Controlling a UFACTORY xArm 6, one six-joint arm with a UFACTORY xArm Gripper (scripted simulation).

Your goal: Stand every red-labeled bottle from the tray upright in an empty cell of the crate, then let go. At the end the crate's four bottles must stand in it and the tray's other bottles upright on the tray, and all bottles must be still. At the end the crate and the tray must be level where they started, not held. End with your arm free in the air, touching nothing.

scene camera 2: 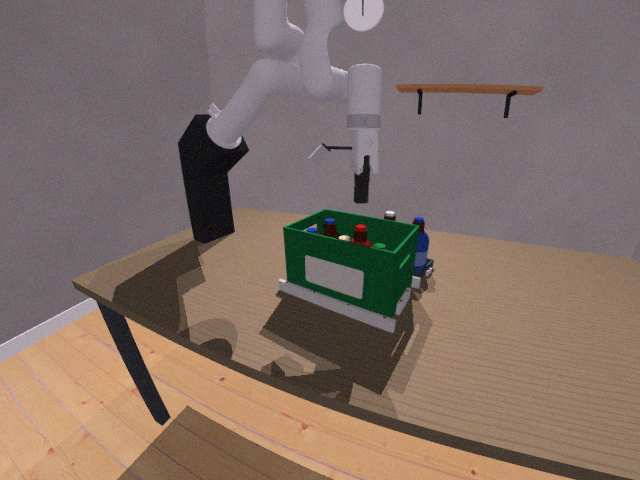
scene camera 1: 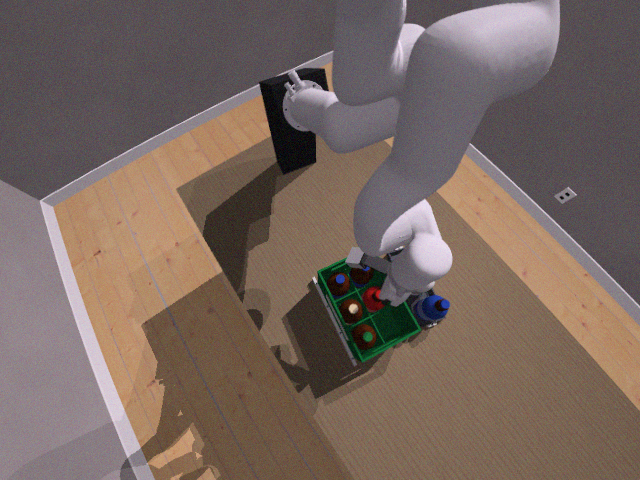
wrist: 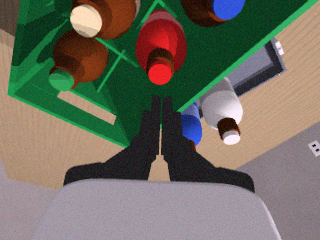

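Visible: the gripper (scene camera 2: 360, 202), (scene camera 1: 385, 289), (wrist: 161, 108); a white bottle (wrist: 222, 110); a red-labeled bottle (wrist: 161, 44); a grey tray (wrist: 265, 64).
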